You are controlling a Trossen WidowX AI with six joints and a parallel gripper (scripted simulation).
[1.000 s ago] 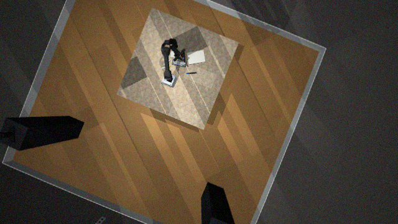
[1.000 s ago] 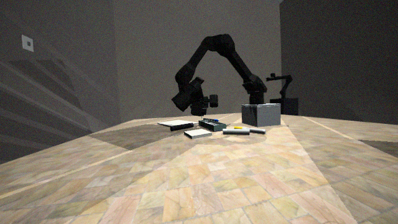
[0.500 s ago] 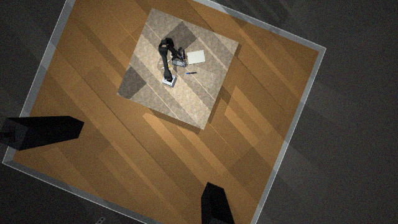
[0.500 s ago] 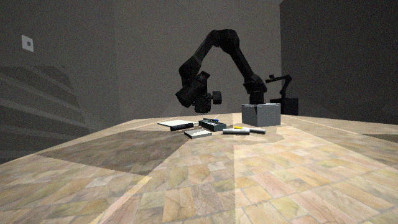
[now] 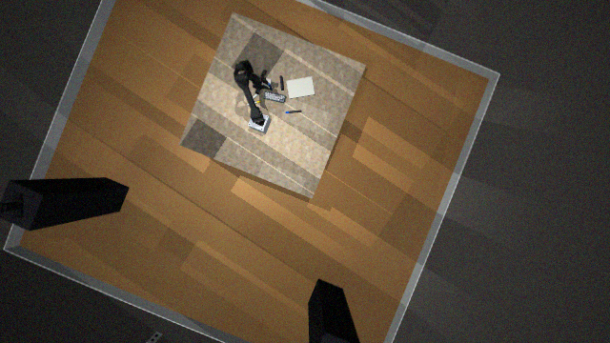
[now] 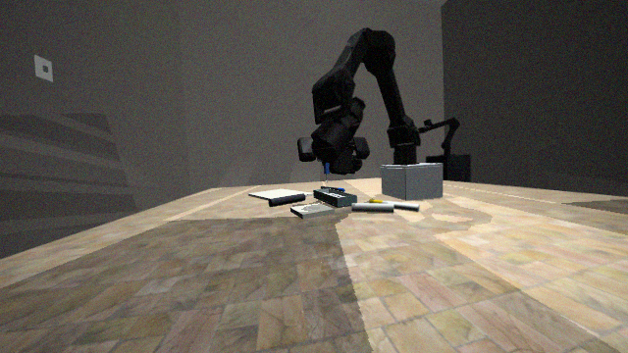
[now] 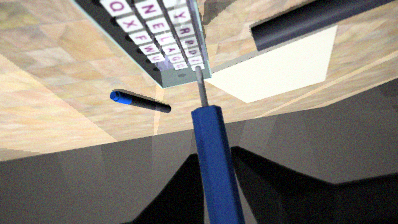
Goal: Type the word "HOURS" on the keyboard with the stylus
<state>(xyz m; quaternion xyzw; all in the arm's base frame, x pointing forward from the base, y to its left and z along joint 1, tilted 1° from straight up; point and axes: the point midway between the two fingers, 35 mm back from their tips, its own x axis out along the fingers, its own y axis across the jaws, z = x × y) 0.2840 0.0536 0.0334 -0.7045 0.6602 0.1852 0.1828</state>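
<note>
My gripper tip is 11 cm above the flat pad, 10 cm to the right of it and 7 cm short of it. The rest, counted from my gripper tip: blue stylus: 1 cm below; then yellow-capped white marker: 13 cm behind, 12 cm to the left, 11 cm below; then dark cylinder: 12 cm ahead, 10 cm below, 3 cm to the right.
</note>
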